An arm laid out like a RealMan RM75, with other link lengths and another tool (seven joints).
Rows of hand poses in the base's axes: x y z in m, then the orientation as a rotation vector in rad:
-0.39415 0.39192 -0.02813 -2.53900 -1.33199 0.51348
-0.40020 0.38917 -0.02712 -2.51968 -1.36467 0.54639
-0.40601 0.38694 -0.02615 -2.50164 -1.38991 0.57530
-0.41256 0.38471 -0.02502 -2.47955 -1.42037 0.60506
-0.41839 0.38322 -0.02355 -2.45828 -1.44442 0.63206
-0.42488 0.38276 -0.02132 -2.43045 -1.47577 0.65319
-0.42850 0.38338 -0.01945 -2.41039 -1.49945 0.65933
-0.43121 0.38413 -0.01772 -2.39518 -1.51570 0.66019
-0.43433 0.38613 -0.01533 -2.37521 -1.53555 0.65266
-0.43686 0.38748 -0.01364 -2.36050 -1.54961 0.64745
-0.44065 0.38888 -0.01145 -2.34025 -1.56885 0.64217
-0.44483 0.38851 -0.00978 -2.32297 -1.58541 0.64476
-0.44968 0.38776 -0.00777 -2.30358 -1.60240 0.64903
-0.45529 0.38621 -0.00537 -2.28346 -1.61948 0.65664
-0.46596 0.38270 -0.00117 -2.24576 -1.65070 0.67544
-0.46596 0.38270 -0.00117 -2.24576 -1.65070 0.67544
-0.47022 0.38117 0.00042 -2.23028 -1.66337 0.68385
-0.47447 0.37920 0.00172 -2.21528 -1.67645 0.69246
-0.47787 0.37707 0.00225 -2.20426 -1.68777 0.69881
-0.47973 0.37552 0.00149 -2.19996 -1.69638 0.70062
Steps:
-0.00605 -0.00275 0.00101 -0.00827 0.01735 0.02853
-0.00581 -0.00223 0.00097 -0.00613 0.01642 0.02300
-0.00655 -0.00223 0.00113 -0.00531 0.01709 0.02735
-0.00583 -0.00149 0.00147 -0.00355 0.01689 0.02274
-0.00649 -0.00046 0.00223 0.00192 0.01512 0.02818
-0.00362 0.00062 0.00187 0.00547 0.00619 0.02005
-0.00271 0.00075 0.00173 0.00638 0.00343 0.01367
-0.00312 0.00200 0.00239 0.01311 0.00098 0.01597
-0.00253 0.00135 0.00169 0.00951 0.00097 0.01152
-0.00379 0.00140 0.00219 0.01197 0.00210 0.01614
-0.00418 -0.00037 0.00167 0.00625 0.00477 0.01489
-0.00485 -0.00075 0.00201 0.00652 0.00642 0.01593
-0.00561 -0.00155 0.00240 0.00500 0.00813 0.01670
-0.01067 -0.00351 0.00420 0.00657 0.01714 0.03167
0.00000 0.00000 0.00000 0.00000 0.00000 0.00000
-0.00426 -0.00153 0.00159 0.00215 0.00726 0.01310
-0.00425 -0.00197 0.00130 0.00151 0.00682 0.01334
-0.00340 -0.00213 0.00053 0.00060 0.00427 0.01096
-0.00186 -0.00155 -0.00076 -0.00043 -0.00034 0.00694

